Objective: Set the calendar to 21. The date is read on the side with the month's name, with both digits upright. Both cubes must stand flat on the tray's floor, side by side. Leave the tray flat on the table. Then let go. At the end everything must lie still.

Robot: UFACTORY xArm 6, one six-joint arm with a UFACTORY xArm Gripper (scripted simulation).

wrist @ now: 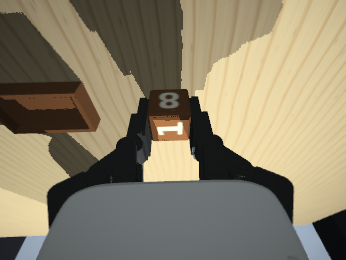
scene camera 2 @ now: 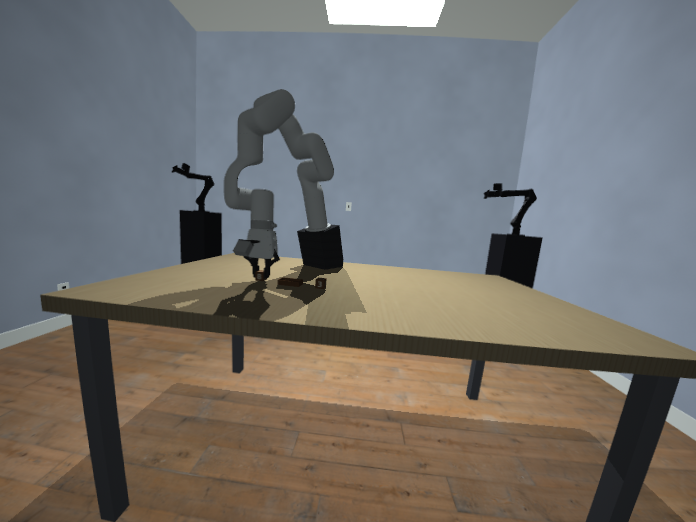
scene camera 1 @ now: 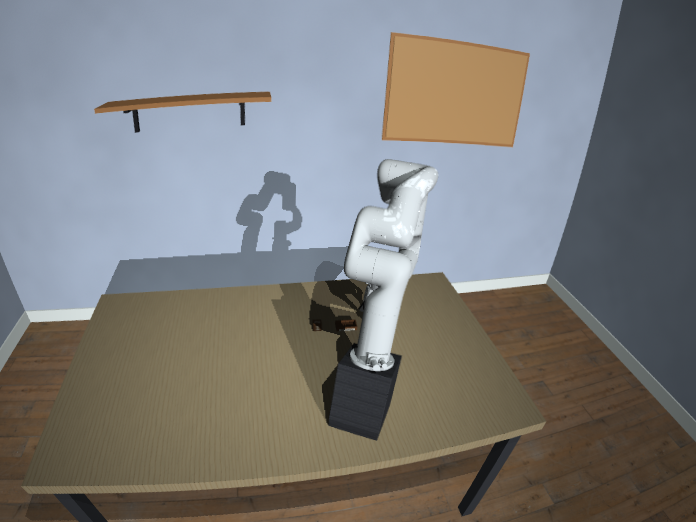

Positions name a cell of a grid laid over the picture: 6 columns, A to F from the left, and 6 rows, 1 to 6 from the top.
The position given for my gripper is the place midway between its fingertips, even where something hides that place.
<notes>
I see my gripper (scene camera 2: C4) and a brown cube (wrist: C3).
My gripper is seen too in the wrist view (wrist: C3).
</notes>
